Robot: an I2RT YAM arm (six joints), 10 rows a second.
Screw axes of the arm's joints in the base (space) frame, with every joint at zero. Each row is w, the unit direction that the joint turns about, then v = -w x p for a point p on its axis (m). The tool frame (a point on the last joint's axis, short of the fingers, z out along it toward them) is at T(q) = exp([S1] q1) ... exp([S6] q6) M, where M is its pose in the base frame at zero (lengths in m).
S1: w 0 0 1 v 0 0 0
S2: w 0 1 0 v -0.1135 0 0.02
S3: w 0 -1 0 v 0.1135 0 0.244
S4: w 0 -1 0 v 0.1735 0 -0.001
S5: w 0 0 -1 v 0 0.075 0
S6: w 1 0 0 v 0 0.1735 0
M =
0 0 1 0.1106
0 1 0 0
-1 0 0 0.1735
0 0 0 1
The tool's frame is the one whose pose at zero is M.
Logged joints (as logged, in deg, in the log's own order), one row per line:
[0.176, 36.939, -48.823, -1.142, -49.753, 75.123]
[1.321, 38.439, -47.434, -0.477, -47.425, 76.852]
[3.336, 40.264, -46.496, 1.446, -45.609, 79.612]
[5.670, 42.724, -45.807, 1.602, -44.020, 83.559]
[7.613, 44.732, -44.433, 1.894, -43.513, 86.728]
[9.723, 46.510, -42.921, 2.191, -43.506, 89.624]
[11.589, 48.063, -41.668, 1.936, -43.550, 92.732]
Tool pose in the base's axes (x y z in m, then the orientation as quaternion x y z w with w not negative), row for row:
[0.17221, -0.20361, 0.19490, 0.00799, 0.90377, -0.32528, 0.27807]
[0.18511, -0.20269, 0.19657, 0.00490, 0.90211, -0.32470, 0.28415]
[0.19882, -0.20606, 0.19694, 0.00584, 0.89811, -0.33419, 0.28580]
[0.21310, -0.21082, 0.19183, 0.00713, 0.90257, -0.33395, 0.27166]
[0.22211, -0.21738, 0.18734, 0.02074, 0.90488, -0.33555, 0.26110]
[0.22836, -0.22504, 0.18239, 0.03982, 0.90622, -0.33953, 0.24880]
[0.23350, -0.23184, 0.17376, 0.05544, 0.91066, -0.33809, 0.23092]
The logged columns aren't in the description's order. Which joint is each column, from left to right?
Columns, left to right: q5, q3, q6, q4, q1, q2.
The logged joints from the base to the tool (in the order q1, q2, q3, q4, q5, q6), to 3 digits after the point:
[-49.753, 75.123, 36.939, -1.142, 0.176, -48.823]
[-47.425, 76.852, 38.439, -0.477, 1.321, -47.434]
[-45.609, 79.612, 40.264, 1.446, 3.336, -46.496]
[-44.020, 83.559, 42.724, 1.602, 5.670, -45.807]
[-43.513, 86.728, 44.732, 1.894, 7.613, -44.433]
[-43.506, 89.624, 46.510, 2.191, 9.723, -42.921]
[-43.550, 92.732, 48.063, 1.936, 11.589, -41.668]

